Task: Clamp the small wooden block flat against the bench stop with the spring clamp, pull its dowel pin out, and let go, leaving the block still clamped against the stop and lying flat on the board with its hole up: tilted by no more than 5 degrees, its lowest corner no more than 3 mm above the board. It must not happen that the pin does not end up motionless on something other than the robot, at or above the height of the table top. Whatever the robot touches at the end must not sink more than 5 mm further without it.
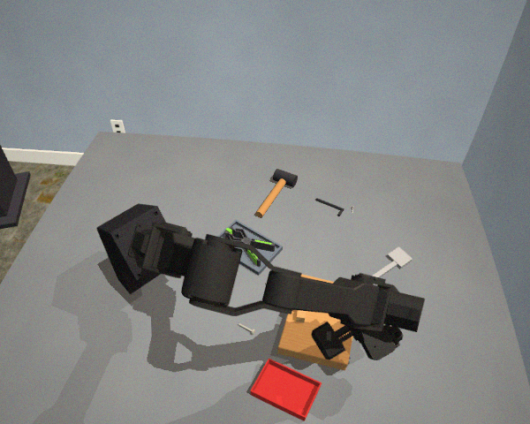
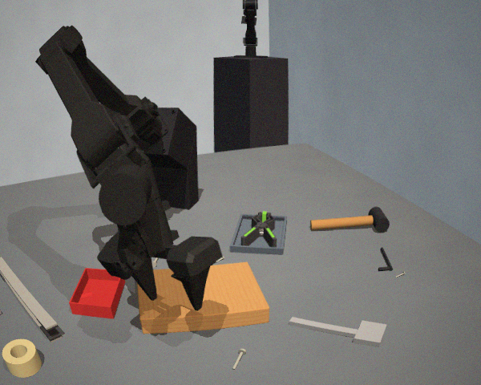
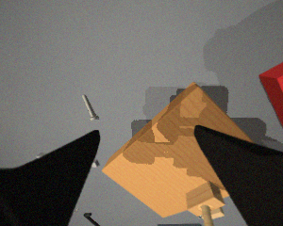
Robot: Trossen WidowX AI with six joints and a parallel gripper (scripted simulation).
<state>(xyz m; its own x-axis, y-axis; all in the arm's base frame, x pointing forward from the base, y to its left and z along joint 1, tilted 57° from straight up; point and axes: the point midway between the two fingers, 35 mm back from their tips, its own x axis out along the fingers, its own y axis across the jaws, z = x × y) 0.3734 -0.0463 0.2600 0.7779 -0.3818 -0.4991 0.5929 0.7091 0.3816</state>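
Now: the dowel pin 90 mm behind my hand, 100 mm to the left of it and 40 mm below it. Round my hand: wooden block (90 mm behind, 100 mm to the left, 60 mm below); wooden board (40 mm behind, 80 mm to the left, 80 mm below); screw (110 mm ahead, 40 mm to the left, 90 mm below).
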